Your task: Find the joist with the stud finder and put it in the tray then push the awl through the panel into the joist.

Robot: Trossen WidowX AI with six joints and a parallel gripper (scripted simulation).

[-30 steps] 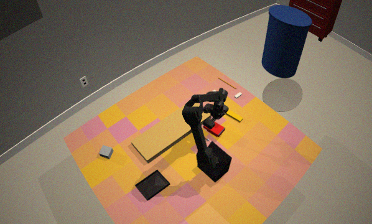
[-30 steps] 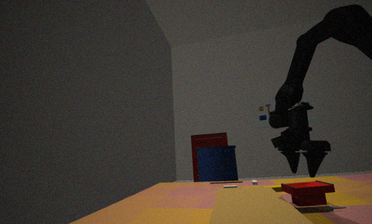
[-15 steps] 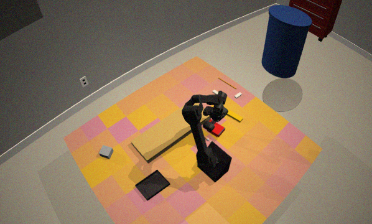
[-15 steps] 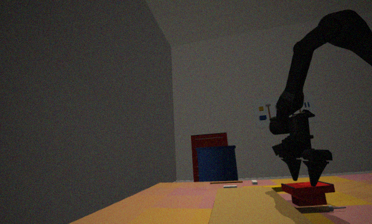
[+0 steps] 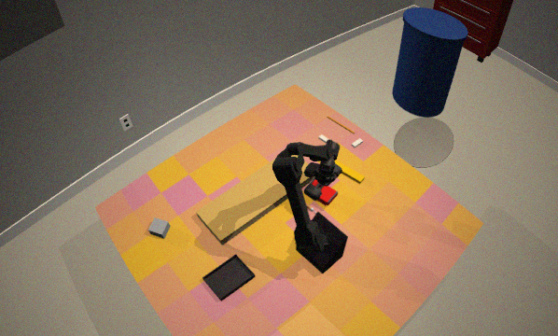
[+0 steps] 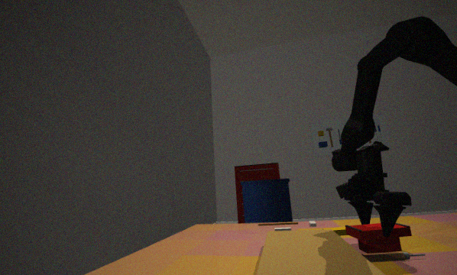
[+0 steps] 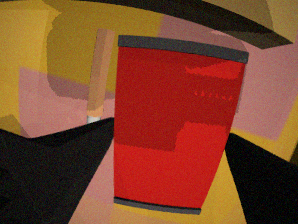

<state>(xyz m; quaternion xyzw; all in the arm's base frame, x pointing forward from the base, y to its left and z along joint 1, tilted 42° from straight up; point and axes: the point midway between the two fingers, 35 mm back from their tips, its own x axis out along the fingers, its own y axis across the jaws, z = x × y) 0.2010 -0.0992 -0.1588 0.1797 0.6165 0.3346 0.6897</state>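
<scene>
My gripper tip is 20 mm past the awl, 70 mm to the right of it and 30 mm above it. From my gripper tip the other things lie so: thin stick 270 mm ahead, 370 mm to the right, 40 mm below; then yellow bar 20 mm ahead, 180 mm to the right, 30 mm below; then red stud finder 10 mm ahead, 30 mm below.
</scene>
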